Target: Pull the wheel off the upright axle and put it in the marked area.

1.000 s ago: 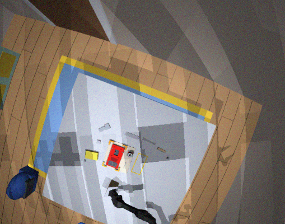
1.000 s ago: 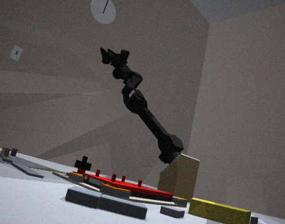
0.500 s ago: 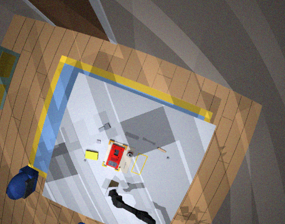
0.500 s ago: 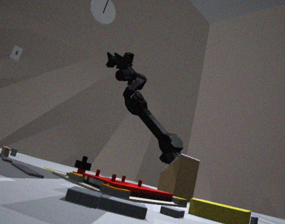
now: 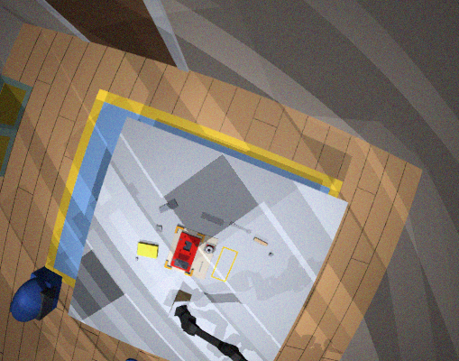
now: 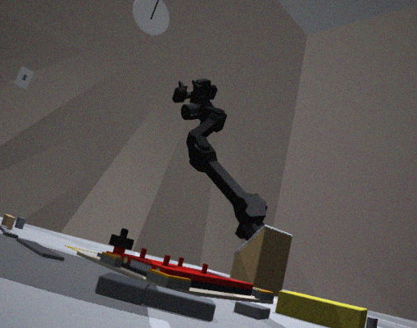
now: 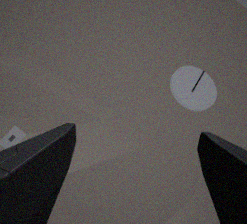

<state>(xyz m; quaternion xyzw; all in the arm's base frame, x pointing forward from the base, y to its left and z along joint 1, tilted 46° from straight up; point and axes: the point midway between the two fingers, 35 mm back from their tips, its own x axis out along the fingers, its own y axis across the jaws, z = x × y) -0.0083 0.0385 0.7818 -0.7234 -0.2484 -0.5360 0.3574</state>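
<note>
Now: the wheel 45 cm ahead of my gripper tip, 50 cm to the left of it and 66 cm below it. From my gripper tip the other things lie so: yellow block: 33 cm ahead, 81 cm to the left, 68 cm below.
</note>
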